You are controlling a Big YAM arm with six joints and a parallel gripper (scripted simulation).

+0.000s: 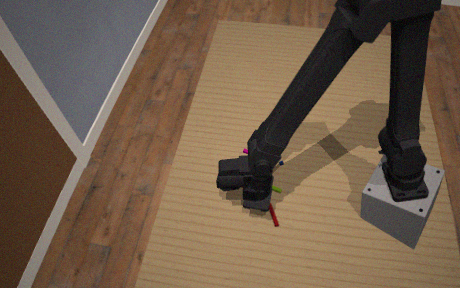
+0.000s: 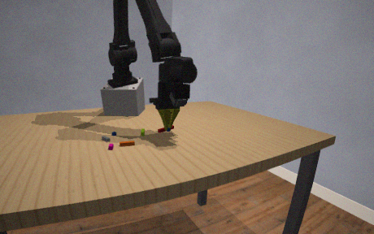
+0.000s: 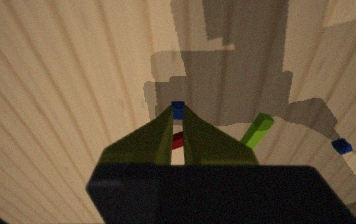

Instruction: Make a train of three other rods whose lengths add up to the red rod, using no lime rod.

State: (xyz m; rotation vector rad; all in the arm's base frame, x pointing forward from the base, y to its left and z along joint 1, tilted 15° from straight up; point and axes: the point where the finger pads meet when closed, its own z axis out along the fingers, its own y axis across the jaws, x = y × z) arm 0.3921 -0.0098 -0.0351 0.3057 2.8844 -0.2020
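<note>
My gripper is now 4 cm past the red rod, 2 cm to the right of it and 2 cm above it. Round my hand: orange rod: 2 cm ahead, 15 cm to the right, 2 cm below; then lime rod: 5 cm behind, 6 cm to the right, 2 cm below; then grey rod: 5 cm behind, 19 cm to the right, 2 cm below.
</note>
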